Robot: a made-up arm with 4 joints. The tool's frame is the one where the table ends.
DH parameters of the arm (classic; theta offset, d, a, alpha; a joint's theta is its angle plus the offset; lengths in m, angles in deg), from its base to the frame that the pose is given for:
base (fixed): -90 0.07 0 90
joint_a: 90 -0.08 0.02 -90
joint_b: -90 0.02 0.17 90
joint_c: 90 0.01 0.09 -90
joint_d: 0 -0.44 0.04 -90
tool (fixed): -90 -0.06 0 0
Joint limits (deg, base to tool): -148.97..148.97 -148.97..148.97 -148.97..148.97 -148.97..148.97
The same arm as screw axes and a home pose.
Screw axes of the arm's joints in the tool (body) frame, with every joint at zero. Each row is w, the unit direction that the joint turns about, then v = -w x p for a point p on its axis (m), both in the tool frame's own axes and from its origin. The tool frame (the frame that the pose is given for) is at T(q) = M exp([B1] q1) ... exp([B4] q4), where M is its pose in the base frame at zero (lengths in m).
B1: w -1 0 0 v 0 -0.05 -0.15
B2: w 0 1 0 v -0.07 0 0.61
B3: w 0 0 -1 v 0.13 0.44 0
B4: w 1 0 0 v 0 0.06 0.04
M: xyz -0.53 0.15 0.02 (m) quaternion w x y z 1 0 0 0
Joint limits (deg, base to tool): -148.97..148.97 -148.97..148.97 -148.97..148.97 -148.97..148.97

